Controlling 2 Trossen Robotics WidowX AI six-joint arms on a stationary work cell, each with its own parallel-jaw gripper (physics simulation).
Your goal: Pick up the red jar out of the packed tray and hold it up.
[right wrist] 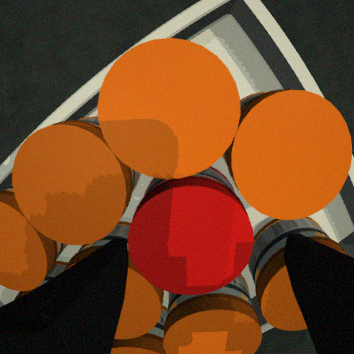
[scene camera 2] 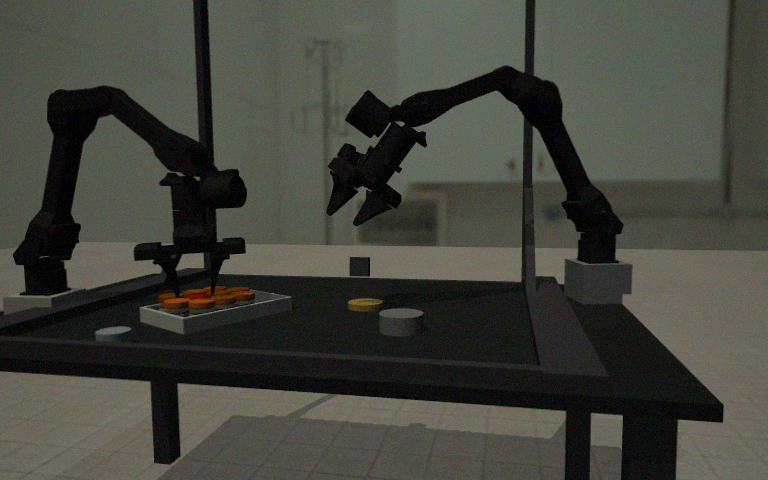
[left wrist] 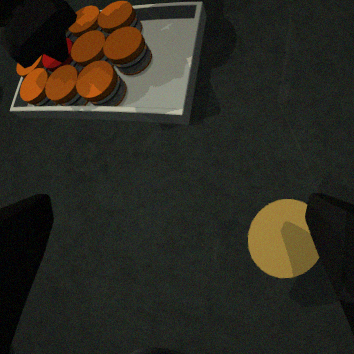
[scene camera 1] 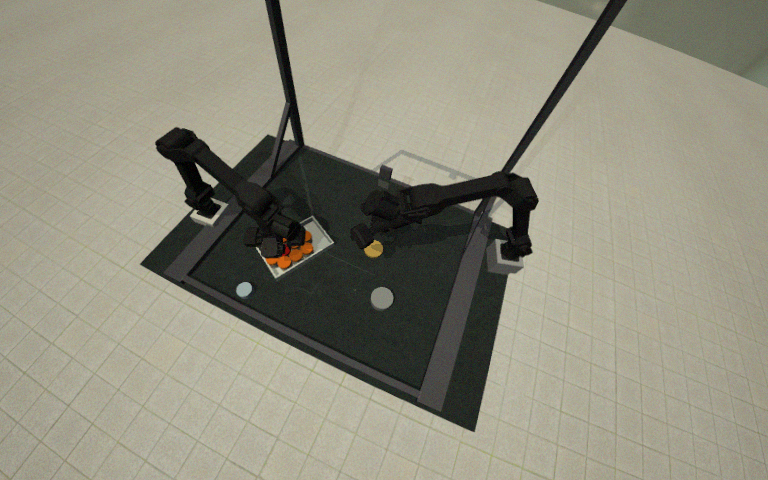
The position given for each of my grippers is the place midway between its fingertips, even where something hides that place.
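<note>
My left gripper (scene camera 2: 341, 220) is visible to me, and I find it again in the left wrist view (left wrist: 181, 207) and in scene camera 1 (scene camera 1: 361, 231). As for my right gripper (scene camera 2: 195, 295), it appears as well in the right wrist view (right wrist: 208, 249), in the left wrist view (left wrist: 54, 49) and in scene camera 1 (scene camera 1: 281, 249). I can see a red jar (right wrist: 191, 235) and a white tray (left wrist: 168, 39). There is a yellow disc (left wrist: 279, 241) too, though in the right wrist view the disc is out of frame. I also see a grey cylinder (scene camera 2: 401, 322), and in the right wrist view the cylinder is out of frame.
</note>
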